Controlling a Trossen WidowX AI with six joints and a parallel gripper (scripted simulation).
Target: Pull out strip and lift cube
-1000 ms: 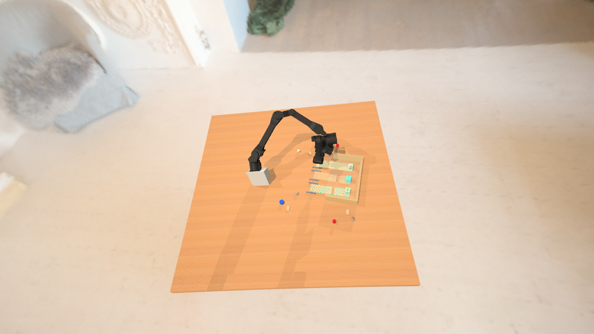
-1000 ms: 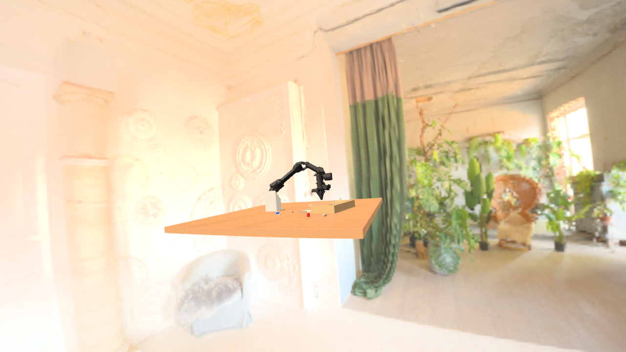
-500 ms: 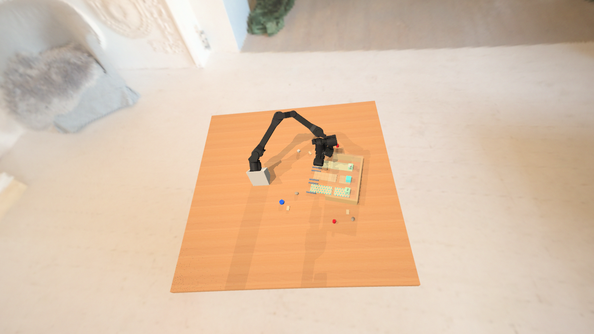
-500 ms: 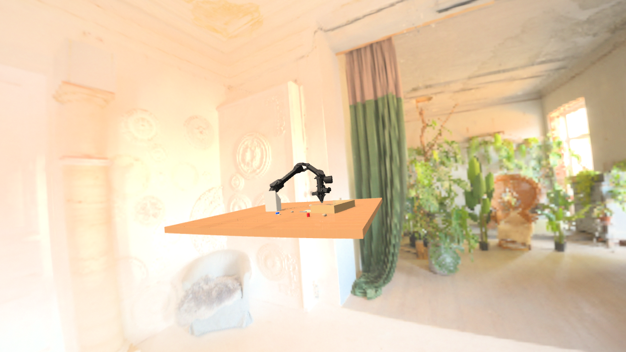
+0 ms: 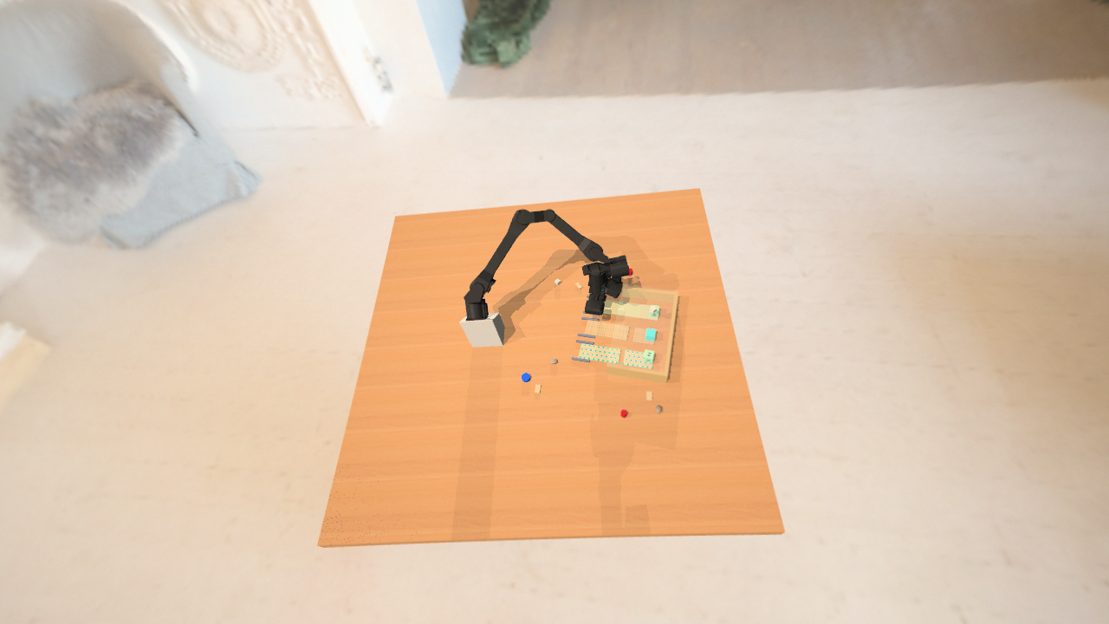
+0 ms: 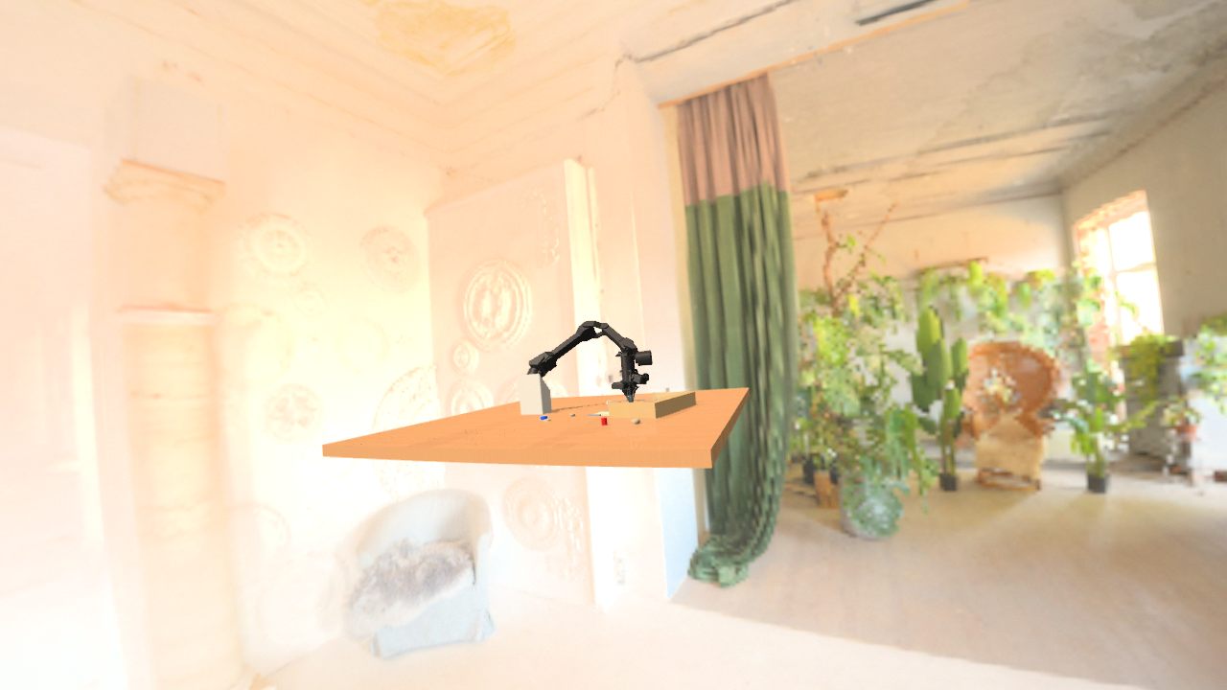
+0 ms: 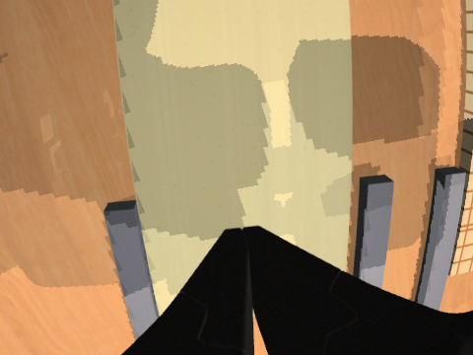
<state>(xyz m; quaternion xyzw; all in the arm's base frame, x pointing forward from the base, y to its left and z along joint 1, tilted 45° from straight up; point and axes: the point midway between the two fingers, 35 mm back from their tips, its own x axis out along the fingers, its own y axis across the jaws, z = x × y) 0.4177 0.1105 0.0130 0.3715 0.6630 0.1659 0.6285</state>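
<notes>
Right now the pale yellow strip is 9 cm ahead of my gripper tip, 3 cm to the right of it and 1 cm below it. From my gripper tip the other things lie so: tan strip (11 cm to the right, 1 cm below, 1 cm ahead); then dotted strip (20 cm to the right, 2 cm behind, 1 cm below).
</notes>
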